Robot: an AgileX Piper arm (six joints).
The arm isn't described. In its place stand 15 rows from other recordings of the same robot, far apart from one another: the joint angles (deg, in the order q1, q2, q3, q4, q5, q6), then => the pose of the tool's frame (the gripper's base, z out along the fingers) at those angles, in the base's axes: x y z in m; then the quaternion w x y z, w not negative.
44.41 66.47 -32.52 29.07 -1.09 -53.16 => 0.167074, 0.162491, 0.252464, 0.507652, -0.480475, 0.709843, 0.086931
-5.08 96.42 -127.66 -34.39 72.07 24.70 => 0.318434, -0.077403, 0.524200, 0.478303, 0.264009, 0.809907, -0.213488
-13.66 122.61 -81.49 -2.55 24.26 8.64 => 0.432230, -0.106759, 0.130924, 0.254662, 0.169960, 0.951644, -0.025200
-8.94 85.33 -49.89 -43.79 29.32 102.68 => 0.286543, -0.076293, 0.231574, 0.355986, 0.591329, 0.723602, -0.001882
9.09 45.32 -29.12 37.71 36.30 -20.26 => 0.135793, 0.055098, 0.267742, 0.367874, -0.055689, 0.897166, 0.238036
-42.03 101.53 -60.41 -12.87 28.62 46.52 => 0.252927, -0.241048, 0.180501, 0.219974, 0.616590, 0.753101, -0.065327
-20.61 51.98 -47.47 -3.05 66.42 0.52 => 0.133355, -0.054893, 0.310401, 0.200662, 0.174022, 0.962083, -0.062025
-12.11 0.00 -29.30 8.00 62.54 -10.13 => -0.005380, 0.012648, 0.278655, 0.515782, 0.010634, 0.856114, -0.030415
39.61 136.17 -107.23 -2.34 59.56 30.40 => 0.370975, 0.302848, 0.118684, 0.056821, -0.089441, 0.994214, 0.017620
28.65 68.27 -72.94 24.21 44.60 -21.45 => 0.205491, 0.142128, 0.416838, 0.438560, -0.308820, 0.812714, 0.227577
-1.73 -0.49 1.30 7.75 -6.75 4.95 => 0.055040, -0.003105, 0.216597, 0.767892, 0.085759, 0.631127, 0.068307
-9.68 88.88 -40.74 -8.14 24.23 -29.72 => 0.261666, -0.049998, 0.166952, 0.170316, -0.227051, 0.953130, -0.104806
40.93 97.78 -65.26 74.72 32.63 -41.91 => 0.249290, 0.278821, 0.254313, 0.208512, -0.200997, 0.846876, 0.446009
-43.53 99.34 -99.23 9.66 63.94 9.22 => 0.283937, -0.250809, 0.361763, 0.278426, 0.440482, 0.853495, 0.000672
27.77 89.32 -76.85 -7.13 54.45 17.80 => 0.295960, 0.145458, 0.315299, 0.245611, -0.106852, 0.962613, 0.040424
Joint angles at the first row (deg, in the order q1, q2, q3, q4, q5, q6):
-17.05 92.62 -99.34 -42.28 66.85 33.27
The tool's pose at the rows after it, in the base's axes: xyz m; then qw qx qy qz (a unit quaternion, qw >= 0):
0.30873, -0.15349, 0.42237, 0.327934, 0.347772, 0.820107, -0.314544
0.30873, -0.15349, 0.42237, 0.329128, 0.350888, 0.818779, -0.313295
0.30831, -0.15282, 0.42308, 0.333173, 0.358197, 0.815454, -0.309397
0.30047, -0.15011, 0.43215, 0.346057, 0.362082, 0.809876, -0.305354
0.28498, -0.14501, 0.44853, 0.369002, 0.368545, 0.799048, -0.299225
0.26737, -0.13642, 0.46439, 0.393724, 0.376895, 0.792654, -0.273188
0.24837, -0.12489, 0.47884, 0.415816, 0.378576, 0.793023, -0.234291
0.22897, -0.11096, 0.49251, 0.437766, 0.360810, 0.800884, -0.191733
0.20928, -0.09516, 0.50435, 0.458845, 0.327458, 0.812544, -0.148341
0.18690, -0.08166, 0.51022, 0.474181, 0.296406, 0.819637, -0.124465
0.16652, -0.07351, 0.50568, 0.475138, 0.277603, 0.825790, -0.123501
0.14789, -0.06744, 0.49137, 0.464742, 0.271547, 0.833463, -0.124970
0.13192, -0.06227, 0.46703, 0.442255, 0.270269, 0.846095, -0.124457
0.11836, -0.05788, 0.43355, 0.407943, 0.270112, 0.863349, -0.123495
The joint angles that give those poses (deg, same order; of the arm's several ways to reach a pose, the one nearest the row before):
-17.05 92.62 -99.34 -42.21 66.85 33.52
-17.05 92.62 -99.34 -42.21 66.85 33.96
-16.98 92.49 -99.34 -42.14 66.85 35.01
-16.98 90.91 -99.34 -41.89 66.79 35.13
-16.98 87.95 -99.34 -41.56 66.79 35.29
-16.98 84.50 -99.34 -38.79 66.85 35.14
-16.98 80.76 -99.34 -34.04 67.14 33.83
-16.98 76.88 -99.34 -27.93 67.14 30.26
-16.98 72.93 -99.15 -20.89 67.13 25.20
-16.98 68.46 -97.22 -16.30 67.13 21.02
-16.98 64.00 -93.18 -14.99 67.13 18.49
-16.98 59.26 -87.19 -14.73 67.13 17.64
-16.98 54.40 -79.43 -14.53 67.14 17.43
-16.98 49.63 -70.27 -14.36 67.13 17.38

